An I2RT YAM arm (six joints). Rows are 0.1 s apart.
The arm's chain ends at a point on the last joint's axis. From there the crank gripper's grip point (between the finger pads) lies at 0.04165 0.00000 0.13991 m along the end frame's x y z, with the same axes.
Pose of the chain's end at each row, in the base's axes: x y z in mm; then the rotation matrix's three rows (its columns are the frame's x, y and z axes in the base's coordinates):
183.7 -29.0 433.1; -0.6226 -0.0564 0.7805; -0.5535 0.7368 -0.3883; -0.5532 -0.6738 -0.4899
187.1 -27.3 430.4; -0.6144 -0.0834 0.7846; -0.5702 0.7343 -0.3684; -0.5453 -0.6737 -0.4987
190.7 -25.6 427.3; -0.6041 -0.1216 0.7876; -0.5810 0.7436 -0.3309; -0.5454 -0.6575 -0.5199
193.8 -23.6 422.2; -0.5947 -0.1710 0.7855; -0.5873 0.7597 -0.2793; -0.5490 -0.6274 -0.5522
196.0 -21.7 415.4; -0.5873 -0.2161 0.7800; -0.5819 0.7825 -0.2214; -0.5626 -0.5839 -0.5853
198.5 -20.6 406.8; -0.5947 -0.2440 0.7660; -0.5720 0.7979 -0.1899; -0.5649 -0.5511 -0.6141
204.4 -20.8 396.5; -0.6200 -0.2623 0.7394; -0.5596 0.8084 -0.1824; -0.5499 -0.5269 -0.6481
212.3 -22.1 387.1; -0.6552 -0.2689 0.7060; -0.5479 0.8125 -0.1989; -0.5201 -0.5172 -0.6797
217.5 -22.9 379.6; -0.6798 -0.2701 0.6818; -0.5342 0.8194 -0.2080; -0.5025 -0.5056 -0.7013
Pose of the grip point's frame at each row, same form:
267.0 -106.4 341.5; -0.6226 -0.0564 0.7805; -0.5535 0.7368 -0.3883; -0.5532 -0.6738 -0.4899
271.3 -102.6 337.9; -0.6144 -0.0834 0.7846; -0.5702 0.7343 -0.3684; -0.5453 -0.6737 -0.4987
275.7 -96.1 331.8; -0.6041 -0.1216 0.7876; -0.5810 0.7436 -0.3309; -0.5454 -0.6575 -0.5199
278.9 -87.1 322.1; -0.5947 -0.1710 0.7855; -0.5873 0.7597 -0.2793; -0.5490 -0.6274 -0.5522
280.7 -76.9 310.1; -0.5873 -0.2161 0.7800; -0.5819 0.7825 -0.2214; -0.5626 -0.5839 -0.5853
280.9 -71.0 297.4; -0.5947 -0.2440 0.7660; -0.5720 0.7979 -0.1899; -0.5649 -0.5511 -0.6141
282.0 -69.6 282.9; -0.6200 -0.2623 0.7394; -0.5596 0.8084 -0.1824; -0.5499 -0.5269 -0.6481
283.8 -72.7 270.3; -0.6552 -0.2689 0.7060; -0.5479 0.8125 -0.1989; -0.5201 -0.5172 -0.6797
284.6 -74.3 260.6; -0.6798 -0.2701 0.6818; -0.5342 0.8194 -0.2080; -0.5025 -0.5056 -0.7013

